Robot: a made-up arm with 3 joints. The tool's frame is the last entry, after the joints. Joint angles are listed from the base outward.
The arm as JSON. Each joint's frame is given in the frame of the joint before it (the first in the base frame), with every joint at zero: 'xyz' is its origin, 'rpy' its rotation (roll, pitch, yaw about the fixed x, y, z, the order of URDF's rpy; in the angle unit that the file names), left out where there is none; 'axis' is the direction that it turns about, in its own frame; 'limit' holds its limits. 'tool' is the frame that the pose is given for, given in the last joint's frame.
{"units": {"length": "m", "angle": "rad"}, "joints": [
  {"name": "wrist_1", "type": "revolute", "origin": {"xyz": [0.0, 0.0, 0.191]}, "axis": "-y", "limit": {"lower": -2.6, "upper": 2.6}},
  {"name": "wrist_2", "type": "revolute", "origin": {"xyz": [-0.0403, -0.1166, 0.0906]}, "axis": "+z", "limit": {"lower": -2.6, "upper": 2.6}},
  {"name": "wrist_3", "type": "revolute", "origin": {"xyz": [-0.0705, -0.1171, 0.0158]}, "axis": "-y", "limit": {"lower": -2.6, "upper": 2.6}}
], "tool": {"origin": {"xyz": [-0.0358, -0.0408, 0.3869]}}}
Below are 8 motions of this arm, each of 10 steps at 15 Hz.
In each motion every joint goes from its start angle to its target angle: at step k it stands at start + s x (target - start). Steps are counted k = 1, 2, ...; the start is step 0. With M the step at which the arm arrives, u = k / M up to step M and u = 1 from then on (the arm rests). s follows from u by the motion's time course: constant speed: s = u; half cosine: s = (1 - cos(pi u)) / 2; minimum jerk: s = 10 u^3 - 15 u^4 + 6 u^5.
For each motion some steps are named. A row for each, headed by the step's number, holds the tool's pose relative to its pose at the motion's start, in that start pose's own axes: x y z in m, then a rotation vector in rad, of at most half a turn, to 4 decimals.
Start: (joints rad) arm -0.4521 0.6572 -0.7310
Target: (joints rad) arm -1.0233 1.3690 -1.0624
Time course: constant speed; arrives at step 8
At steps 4, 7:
4: 0.2017 0.0232 0.0259 -0.1112 0.3560 0.3990
7: 0.3151 0.0842 0.0046 -0.2025 0.5641 0.7193

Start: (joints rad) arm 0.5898 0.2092 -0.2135
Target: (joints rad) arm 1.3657 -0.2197 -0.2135
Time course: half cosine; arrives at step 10
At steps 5, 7, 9, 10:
5: -0.1928 0.0463 -0.1042 0.0062 -0.3867 -0.2153
7: -0.2777 0.0727 -0.2026 0.0463 -0.6184 -0.3272
9: -0.3162 0.0879 -0.2736 0.0844 -0.7622 -0.3891
10: -0.3205 0.0898 -0.2836 0.0903 -0.7816 -0.3969

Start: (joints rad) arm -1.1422 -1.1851 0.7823
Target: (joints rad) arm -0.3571 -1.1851 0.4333
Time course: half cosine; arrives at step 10
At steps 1, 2, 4, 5, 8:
1: -0.0030 -0.0063 -0.0024 0.0127 0.0013 -0.0125
2: -0.0119 -0.0245 -0.0098 0.0501 0.0051 -0.0481
4: -0.0472 -0.0861 -0.0435 0.1885 0.0179 -0.1660
5: -0.0717 -0.1214 -0.0701 0.2791 0.0249 -0.2327
8: -0.1430 -0.1982 -0.1604 0.5322 0.0371 -0.3835

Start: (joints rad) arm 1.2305 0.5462 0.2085
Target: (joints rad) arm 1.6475 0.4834 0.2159
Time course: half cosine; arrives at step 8
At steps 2, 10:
2: -0.0277 0.0167 -0.0026 -0.0327 -0.0534 -0.0025
10: -0.1837 0.1065 -0.0591 -0.2138 -0.3704 -0.0173

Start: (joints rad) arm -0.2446 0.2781 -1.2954
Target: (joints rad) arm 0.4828 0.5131 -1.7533
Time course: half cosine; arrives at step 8
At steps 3, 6, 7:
3: -0.0158 0.0367 -0.0185 -0.0847 -0.0723 -0.0532
6: -0.0319 0.0982 -0.0533 -0.2092 -0.1900 -0.2108
7: -0.0333 0.1091 -0.0602 -0.2275 -0.2120 -0.2509

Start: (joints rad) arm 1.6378 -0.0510 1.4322
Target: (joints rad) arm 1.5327 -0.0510 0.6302
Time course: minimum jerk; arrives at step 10
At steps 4, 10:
4: 0.1157 0.0004 -0.0088 -0.0004 0.2879 0.0016
10: 0.3319 0.0022 -0.1304 -0.0028 0.9070 0.0048

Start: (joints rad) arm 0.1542 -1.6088 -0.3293
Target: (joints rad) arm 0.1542 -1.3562 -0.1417
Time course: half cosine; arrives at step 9
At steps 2, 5, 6, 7, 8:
2: -0.0041 0.0004 0.0006 -0.0092 -0.0219 0.0281
5: -0.0200 -0.0014 0.0013 -0.0402 -0.1099 0.1428
6: -0.0252 -0.0034 0.0010 -0.0486 -0.1403 0.1833
7: -0.0293 -0.0056 0.0004 -0.0545 -0.1650 0.2166
8: -0.0318 -0.0072 0.0000 -0.0579 -0.1810 0.2384

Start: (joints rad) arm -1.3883 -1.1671 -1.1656
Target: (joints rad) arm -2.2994 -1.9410 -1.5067
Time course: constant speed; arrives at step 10
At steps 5, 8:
5: -0.0036 0.0111 -0.0065 0.2205 0.2612 -0.5465
8: -0.0373 0.0294 -0.0221 0.3759 0.3218 -0.8714

